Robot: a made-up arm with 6 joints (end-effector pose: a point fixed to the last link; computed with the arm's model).
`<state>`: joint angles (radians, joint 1 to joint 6).
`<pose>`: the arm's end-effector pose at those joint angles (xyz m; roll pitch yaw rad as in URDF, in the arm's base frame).
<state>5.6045 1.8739 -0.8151 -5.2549 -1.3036 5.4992</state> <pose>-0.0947 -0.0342 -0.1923 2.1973 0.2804 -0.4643</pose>
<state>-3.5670 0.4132 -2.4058 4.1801 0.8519 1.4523</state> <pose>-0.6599 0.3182 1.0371 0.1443 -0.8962 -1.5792</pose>
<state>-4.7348 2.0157 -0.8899 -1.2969 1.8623 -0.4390</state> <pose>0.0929 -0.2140 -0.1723 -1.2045 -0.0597 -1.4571</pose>
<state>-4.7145 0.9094 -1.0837 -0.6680 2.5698 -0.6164</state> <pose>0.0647 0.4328 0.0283 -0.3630 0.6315 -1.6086</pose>
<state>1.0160 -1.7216 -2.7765 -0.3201 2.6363 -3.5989</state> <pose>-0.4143 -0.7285 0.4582 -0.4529 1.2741 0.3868</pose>
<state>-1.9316 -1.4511 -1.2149 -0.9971 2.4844 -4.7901</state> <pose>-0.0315 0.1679 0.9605 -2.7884 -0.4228 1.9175</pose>
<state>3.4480 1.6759 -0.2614 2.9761 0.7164 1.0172</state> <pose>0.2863 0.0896 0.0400 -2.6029 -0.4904 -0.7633</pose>
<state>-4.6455 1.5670 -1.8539 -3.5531 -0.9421 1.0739</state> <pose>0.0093 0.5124 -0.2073 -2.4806 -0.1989 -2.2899</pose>
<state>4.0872 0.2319 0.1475 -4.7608 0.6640 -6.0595</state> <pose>-0.0061 -0.0084 0.0246 2.5436 0.5120 2.0477</pose>
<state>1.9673 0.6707 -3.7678 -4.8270 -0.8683 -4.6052</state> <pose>0.0434 0.1764 1.1448 0.8634 -0.0373 1.9222</pose>
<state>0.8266 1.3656 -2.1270 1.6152 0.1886 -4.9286</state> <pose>0.6268 0.6070 -0.0078 3.1217 0.7878 -2.0757</pose>
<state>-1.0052 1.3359 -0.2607 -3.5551 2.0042 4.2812</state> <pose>0.0056 0.0708 -0.0816 -2.1310 -0.0007 -2.1306</pose>
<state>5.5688 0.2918 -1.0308 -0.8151 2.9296 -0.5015</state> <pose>0.3571 -0.3904 0.3621 0.2172 0.8757 2.9045</pose>
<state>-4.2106 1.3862 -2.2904 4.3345 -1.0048 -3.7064</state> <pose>-0.4790 0.6635 0.1014 -2.1874 -0.0816 1.8464</pose>
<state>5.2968 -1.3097 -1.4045 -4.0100 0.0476 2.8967</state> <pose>-0.1060 0.0730 1.1255 0.3736 -0.1413 1.0230</pose>
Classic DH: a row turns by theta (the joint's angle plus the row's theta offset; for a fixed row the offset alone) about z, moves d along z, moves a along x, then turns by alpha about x. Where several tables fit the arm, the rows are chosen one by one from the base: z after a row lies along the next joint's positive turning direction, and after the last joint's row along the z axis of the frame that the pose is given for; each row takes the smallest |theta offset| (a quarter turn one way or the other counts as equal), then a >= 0, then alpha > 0; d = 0 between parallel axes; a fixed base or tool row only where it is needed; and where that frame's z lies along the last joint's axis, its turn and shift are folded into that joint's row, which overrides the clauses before.
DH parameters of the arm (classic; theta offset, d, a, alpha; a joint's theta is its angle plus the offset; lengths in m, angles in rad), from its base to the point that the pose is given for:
joint 1: 0 0.3669 0 -1.5708
joint 2: -1.3849 0 0.3404 0
joint 3: 1.3849 0 0.1234 -1.5708
joint 4: 0 0.5453 0 1.5708
joint 5: 0 0 0.0672 -1.5708
joint 6: 0 0.0858 0 0

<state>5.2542 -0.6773 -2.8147 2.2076 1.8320 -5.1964</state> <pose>-0.2065 0.4994 1.1565 -2.1816 -0.6971 -0.0806</pose>
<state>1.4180 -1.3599 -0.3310 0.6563 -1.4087 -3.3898</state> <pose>0.0807 0.1408 0.7551 0.6341 0.1579 1.3174</pose>
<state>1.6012 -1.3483 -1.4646 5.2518 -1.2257 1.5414</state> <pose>-0.0792 -0.3171 1.0428 1.0563 -0.2551 -0.9915</pose>
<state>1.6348 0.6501 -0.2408 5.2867 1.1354 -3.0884</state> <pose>0.0360 0.0879 -0.0327 2.1617 -1.2210 0.3892</pose>
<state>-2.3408 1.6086 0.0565 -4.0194 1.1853 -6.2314</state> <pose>0.2527 0.2007 0.1943 2.2082 -0.3743 1.0792</pose>
